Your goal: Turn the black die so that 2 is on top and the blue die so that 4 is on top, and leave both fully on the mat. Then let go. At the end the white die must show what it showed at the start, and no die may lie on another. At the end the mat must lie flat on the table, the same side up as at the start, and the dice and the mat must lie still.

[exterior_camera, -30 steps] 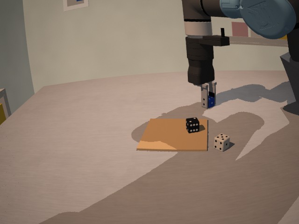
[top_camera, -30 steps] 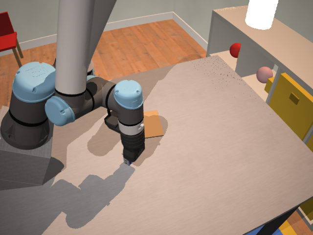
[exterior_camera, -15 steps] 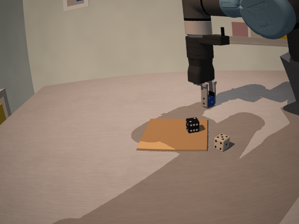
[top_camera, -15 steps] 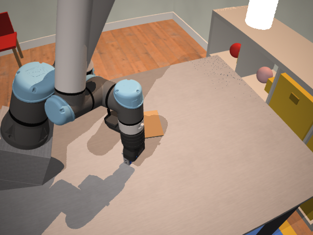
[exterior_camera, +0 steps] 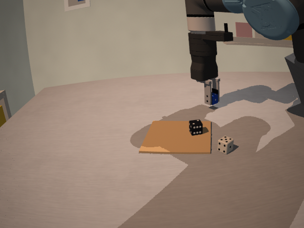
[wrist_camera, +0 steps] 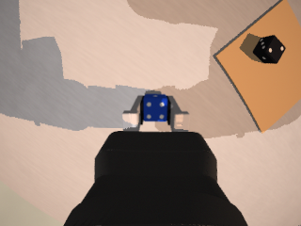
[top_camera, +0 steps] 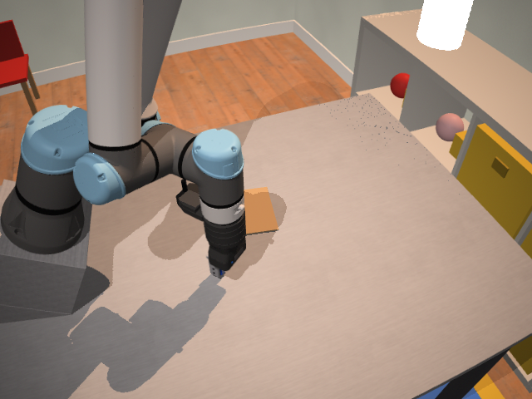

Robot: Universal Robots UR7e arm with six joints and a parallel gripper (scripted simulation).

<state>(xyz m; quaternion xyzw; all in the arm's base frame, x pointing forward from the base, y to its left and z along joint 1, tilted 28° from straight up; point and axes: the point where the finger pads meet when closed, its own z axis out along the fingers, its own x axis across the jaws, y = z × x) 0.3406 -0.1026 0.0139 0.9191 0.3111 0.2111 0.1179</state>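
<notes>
The orange mat lies 14 cm to the left of my hand, 11 cm ahead of it and 3 cm below it. From my hand the other things lie so: white die 22 cm to the left, 2 cm below, 2 cm ahead; then black die 14 cm to the left, 7 cm ahead, 2 cm below; then blue die 1 cm below.
</notes>
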